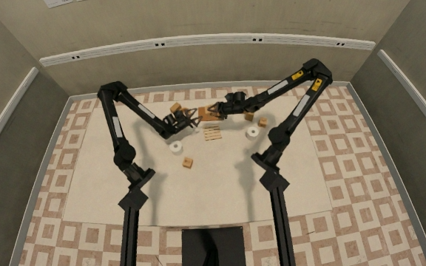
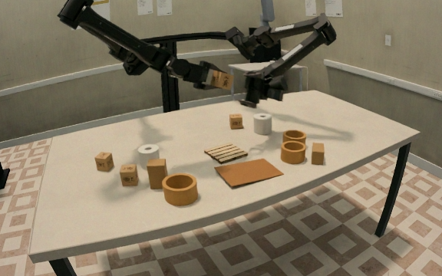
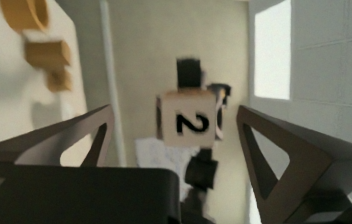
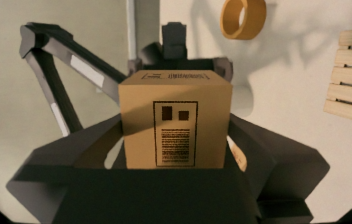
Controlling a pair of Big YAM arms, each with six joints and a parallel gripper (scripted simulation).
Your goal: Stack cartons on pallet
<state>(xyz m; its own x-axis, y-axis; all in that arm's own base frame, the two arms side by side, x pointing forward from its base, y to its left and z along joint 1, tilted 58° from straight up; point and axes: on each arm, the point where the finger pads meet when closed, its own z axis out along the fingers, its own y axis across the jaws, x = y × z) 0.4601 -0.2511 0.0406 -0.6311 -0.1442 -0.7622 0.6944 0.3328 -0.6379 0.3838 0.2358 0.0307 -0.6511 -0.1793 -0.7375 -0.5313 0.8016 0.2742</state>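
Right now the carton is right at my right hand. The rest, counted from my right hand: plain box: 100 mm ahead, 310 mm to the right, 240 mm below.
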